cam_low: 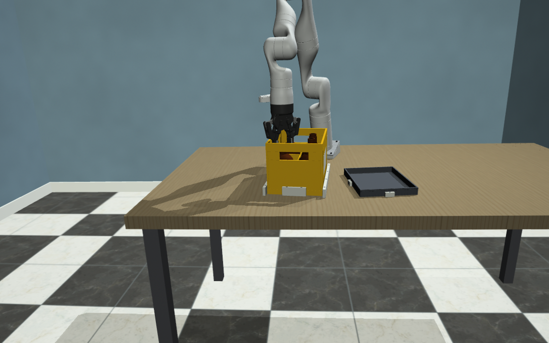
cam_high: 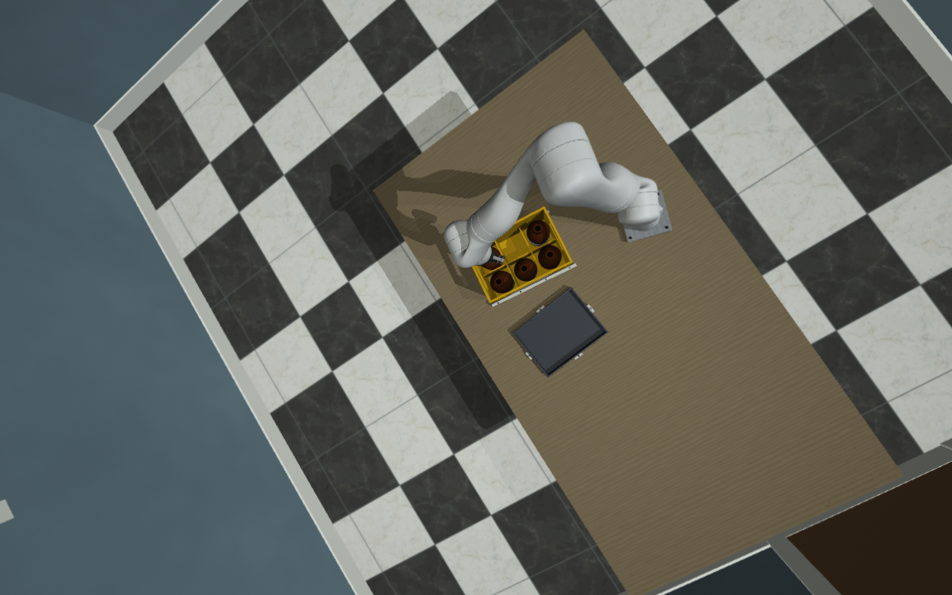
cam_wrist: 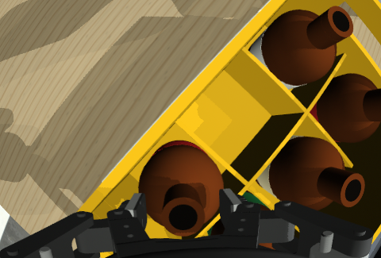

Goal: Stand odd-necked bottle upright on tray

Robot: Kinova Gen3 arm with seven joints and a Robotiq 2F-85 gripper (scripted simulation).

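Right now the yellow crate is 70 mm behind my hand, 70 mm to the left of it and 70 mm below it. Also, from my hand: brown bottle 140 mm behind, 130 mm to the left, 70 mm below; then dark tray 10 mm ahead, 340 mm to the left, 140 mm below.
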